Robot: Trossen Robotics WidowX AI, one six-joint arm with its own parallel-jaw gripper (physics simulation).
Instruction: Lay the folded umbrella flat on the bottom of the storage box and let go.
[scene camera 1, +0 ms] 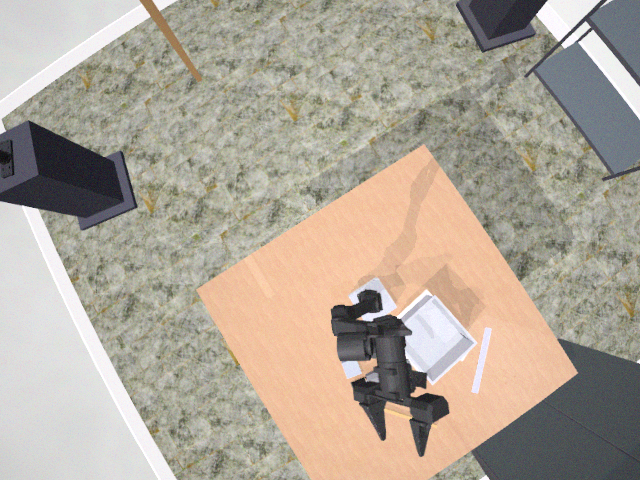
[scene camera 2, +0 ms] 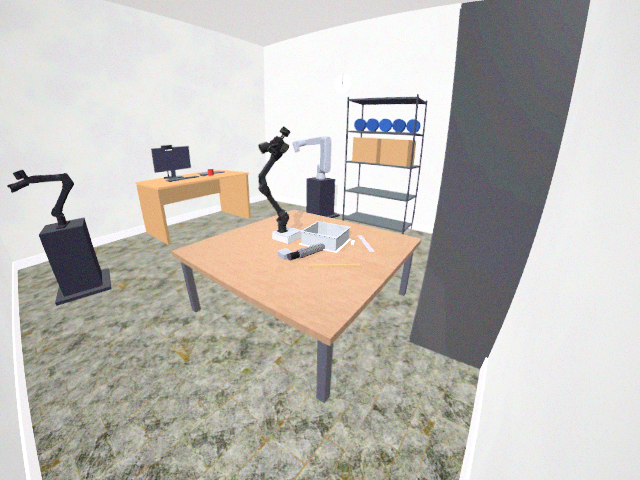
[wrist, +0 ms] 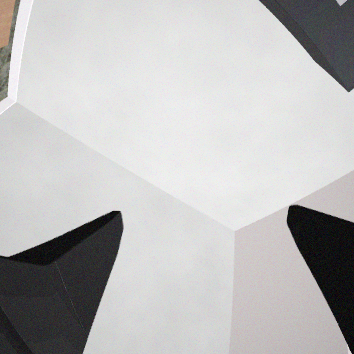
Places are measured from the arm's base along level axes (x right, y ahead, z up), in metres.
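Where they show: gripper, fingertip midpoint: [scene camera 1: 401,447] [scene camera 2: 283,138] [wrist: 206,217]; arm's base at its link origin: [scene camera 1: 365,298] [scene camera 2: 282,231].
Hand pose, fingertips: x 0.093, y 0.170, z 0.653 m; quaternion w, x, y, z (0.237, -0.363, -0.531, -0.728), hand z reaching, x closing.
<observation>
Things, the pixels of their top centre, and the offset from my fingertips. "spot": a spot on its surface instead. Level surfaces: height alone.
- folded umbrella at its top centre: [scene camera 1: 382,378] [scene camera 2: 306,247] dx -0.038, dy +0.172, dz -0.651 m
- pale grey handle at a spot on its surface: [scene camera 1: 351,368] spot: dx +0.075, dy +0.094, dz -0.674 m
- storage box at its top centre: [scene camera 1: 434,339] [scene camera 2: 326,228] dx -0.293, dy +0.085, dz -0.613 m
- pale flat strip at its top centre: [scene camera 1: 481,360] [scene camera 2: 365,242] dx -0.491, dy +0.292, dz -0.708 m
- thin yellow stick at its top centre: [scene camera 1: 405,416] [scene camera 2: 335,264] dx -0.071, dy +0.391, dz -0.698 m
- wooden table at its surface level: dz -0.710 m
- small white block at its top centre: [scene camera 2: 352,241] dx -0.420, dy +0.231, dz -0.698 m
The folded umbrella [scene camera 2: 312,251], a dark grey ribbed roll with a black section and a pale grey handle [scene camera 2: 283,254] [scene camera 1: 351,368], lies on the table in front of the storage box. The arm hides most of it in scene camera 1. The storage box [scene camera 1: 452,361] [scene camera 2: 314,240] is pale grey and open-topped. It stands beside the arm's base, and no umbrella shows inside it. My gripper [scene camera 1: 402,447] [wrist: 206,217] is open and empty, raised high above the table. The wrist view shows walls and ceiling between its fingers; the umbrella and box do not show there.
A pale flat strip [scene camera 1: 481,360] [scene camera 2: 366,243] lies to the right of the box. A thin yellow stick [scene camera 2: 334,265] lies nearer the front of the wooden table [scene camera 1: 310,248] [scene camera 2: 289,289]. A small white block [scene camera 2: 352,242] lies by the box. A tall dark cabinet [scene camera 2: 496,155] stands beyond the table.
</observation>
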